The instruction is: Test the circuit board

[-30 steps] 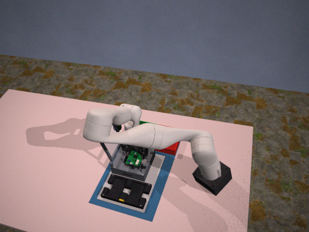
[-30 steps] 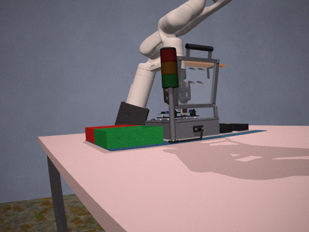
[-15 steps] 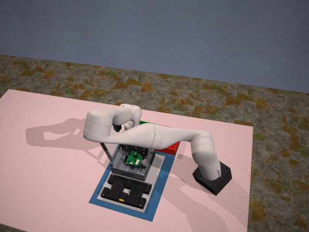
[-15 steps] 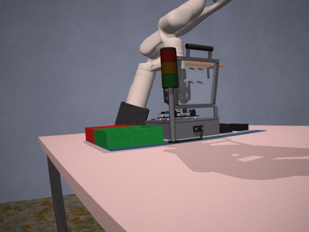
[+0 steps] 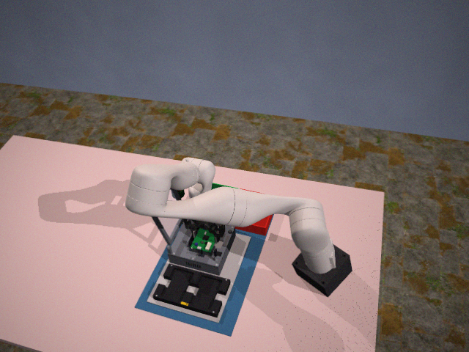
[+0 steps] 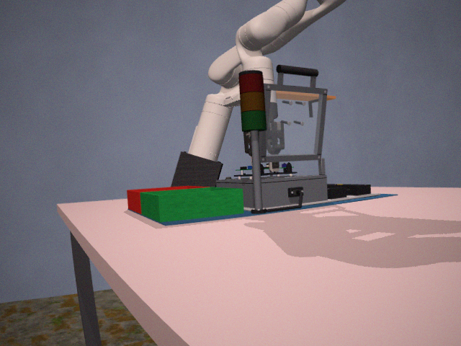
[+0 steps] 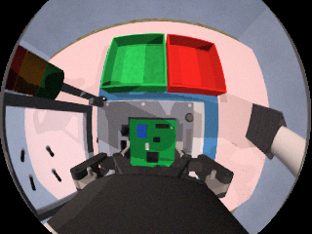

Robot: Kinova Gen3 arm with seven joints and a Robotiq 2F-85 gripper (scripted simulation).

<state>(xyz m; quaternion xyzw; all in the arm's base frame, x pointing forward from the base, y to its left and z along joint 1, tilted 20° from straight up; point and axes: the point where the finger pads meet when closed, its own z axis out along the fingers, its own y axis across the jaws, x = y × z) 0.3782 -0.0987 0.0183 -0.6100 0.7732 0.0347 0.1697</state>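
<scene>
Now: hand right at the green circuit board. Round my hand: tester lid: 120 mm ahead, 30 mm to the right, 100 mm above; green bin: 210 mm to the right, 70 mm below; red bin: 140 mm behind, 170 mm to the right, 70 mm below.
</scene>
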